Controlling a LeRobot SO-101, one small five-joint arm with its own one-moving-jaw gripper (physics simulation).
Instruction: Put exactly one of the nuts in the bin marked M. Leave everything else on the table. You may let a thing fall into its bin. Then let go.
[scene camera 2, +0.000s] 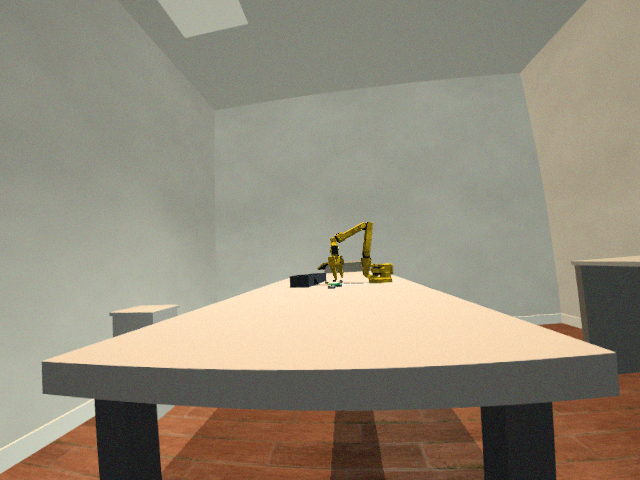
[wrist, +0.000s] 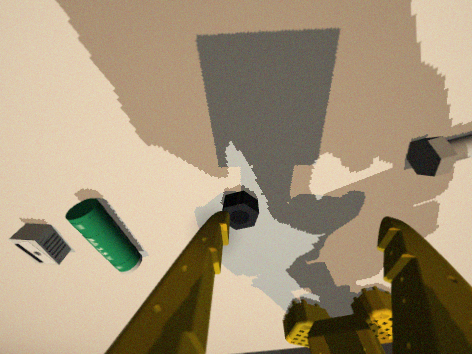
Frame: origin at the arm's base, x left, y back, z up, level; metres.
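Where they show: hand, tool point: (scene camera 2: 336, 279) (wrist: 228, 223); arm's base, link origin: (scene camera 2: 375, 282) (wrist: 337, 305).
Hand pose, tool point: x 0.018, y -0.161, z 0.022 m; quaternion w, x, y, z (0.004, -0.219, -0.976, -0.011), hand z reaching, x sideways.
Things, the pixels of their top centre, and the offset from my tool point. "pt": a spot on its surface instead. Level surfaces: height alone.
- black hexagonal nut, top centre: (wrist: 239, 217) dx +0.002, dy +0.013, dz -0.014 m
- black hexagonal piece, surface spot: (wrist: 423, 156) pt dx -0.072, dy +0.014, dz -0.015 m
- green cylinder, top centre: (wrist: 102, 252) dx +0.075, dy +0.000, dz -0.008 m
- small grey block, top centre: (wrist: 34, 253) dx +0.121, dy -0.014, dz -0.011 m
- long table, surface height: dz -0.022 m
A black hexagonal nut (wrist: 240, 210) lies on the table in the wrist view, at the tip of the left-hand jaw, which overlaps its lower left edge. My gripper (wrist: 305, 218) (scene camera 2: 338, 279) is open, with a wide V-shaped gap and nothing held. It points down low over the table. Another black hexagonal piece (wrist: 423, 156) lies at the right, beyond the right-hand jaw; a thin grey shaft shows beside it. Dark bins (scene camera 2: 307, 280) stand left of the gripper in the scene view. Their letters cannot be read, so which is M cannot be told.
A green cylinder (wrist: 105, 235) lies left of the nut, with a small grey block (wrist: 41, 243) farther left. Yellow perforated parts (wrist: 299, 325) show at the bottom of the wrist view. The arm's yellow base (scene camera 2: 381, 272) stands right of the gripper on the long table (scene camera 2: 330, 330).
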